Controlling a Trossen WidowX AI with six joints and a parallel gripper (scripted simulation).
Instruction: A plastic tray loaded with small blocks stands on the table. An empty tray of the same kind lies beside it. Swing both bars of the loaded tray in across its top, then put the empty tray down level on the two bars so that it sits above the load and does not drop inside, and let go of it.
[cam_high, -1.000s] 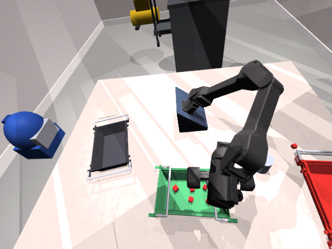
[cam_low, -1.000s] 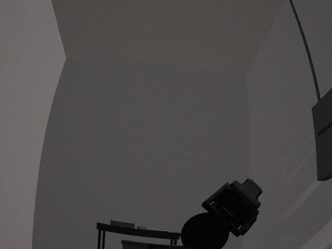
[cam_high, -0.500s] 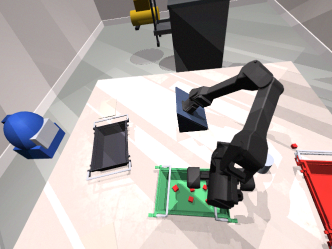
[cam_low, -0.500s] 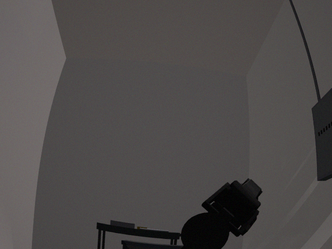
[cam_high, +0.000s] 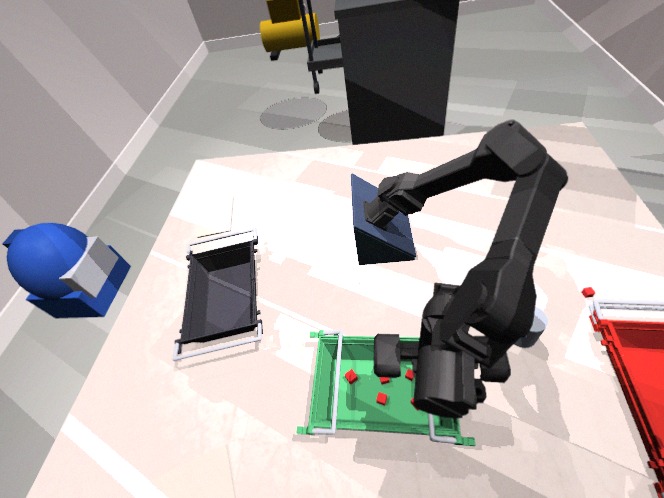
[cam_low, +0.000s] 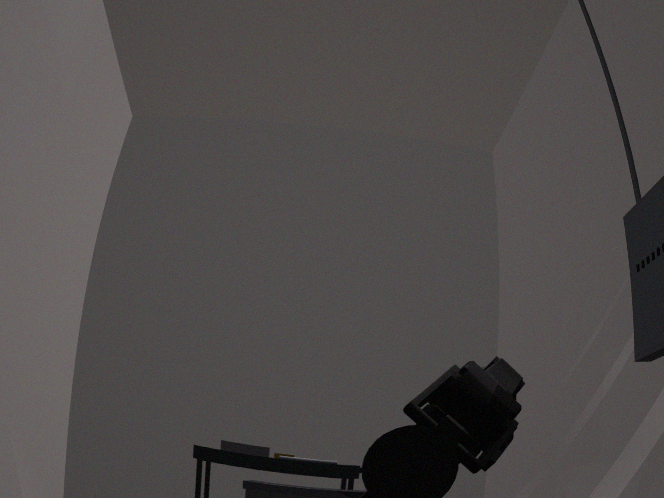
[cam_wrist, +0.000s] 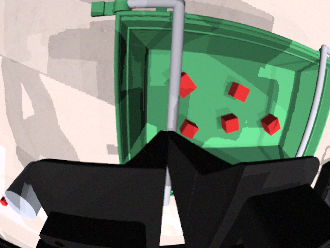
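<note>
The black tray lies 250 mm behind my gripper tip, 440 mm to the right of it and 50 mm below it. From my gripper tip the other things lie so: red block: 180 mm behind, 350 mm to the left, 80 mm below.
</note>
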